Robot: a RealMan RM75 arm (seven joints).
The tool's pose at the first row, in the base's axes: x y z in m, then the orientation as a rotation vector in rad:
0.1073, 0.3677, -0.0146, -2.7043, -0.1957, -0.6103
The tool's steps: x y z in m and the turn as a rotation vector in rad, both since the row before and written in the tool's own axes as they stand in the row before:
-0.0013, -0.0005, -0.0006, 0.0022, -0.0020, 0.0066
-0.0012, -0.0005, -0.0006, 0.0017, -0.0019, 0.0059
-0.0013, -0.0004, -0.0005, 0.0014, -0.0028, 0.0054
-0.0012, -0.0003, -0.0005, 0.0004, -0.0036, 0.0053
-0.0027, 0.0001, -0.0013, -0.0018, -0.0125, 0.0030
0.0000, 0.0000, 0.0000, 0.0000, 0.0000, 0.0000
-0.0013, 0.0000, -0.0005, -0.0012, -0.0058, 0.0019
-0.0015, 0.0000, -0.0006, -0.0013, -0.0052, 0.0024
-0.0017, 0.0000, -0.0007, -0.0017, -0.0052, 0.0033
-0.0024, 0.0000, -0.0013, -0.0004, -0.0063, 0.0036
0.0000, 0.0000, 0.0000, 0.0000, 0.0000, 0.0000
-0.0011, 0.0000, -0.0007, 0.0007, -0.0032, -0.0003
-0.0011, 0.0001, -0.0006, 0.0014, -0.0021, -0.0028
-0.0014, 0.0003, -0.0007, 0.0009, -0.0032, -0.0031
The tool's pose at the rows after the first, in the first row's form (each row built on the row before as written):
0.1058, 0.3679, -0.0145, -2.7025, -0.1878, -0.6051
0.1044, 0.3681, -0.0144, -2.7011, -0.1807, -0.6004
0.1030, 0.3682, -0.0144, -2.7004, -0.1744, -0.5947
0.1017, 0.3682, -0.0144, -2.7009, -0.1682, -0.5882
0.0988, 0.3675, -0.0145, -2.7066, -0.1670, -0.5710
0.0988, 0.3675, -0.0145, -2.7066, -0.1670, -0.5710
0.0974, 0.3673, -0.0146, -2.7095, -0.1656, -0.5629
0.0958, 0.3670, -0.0147, -2.7123, -0.1634, -0.5555
0.0940, 0.3667, -0.0148, -2.7154, -0.1599, -0.5479
0.0913, 0.3661, -0.0146, -2.7175, -0.1565, -0.5385
0.0913, 0.3661, -0.0146, -2.7175, -0.1565, -0.5385
0.0900, 0.3658, -0.0144, -2.7178, -0.1579, -0.5341
0.0888, 0.3654, -0.0143, -2.7173, -0.1626, -0.5318
0.0873, 0.3648, -0.0143, -2.7176, -0.1679, -0.5282

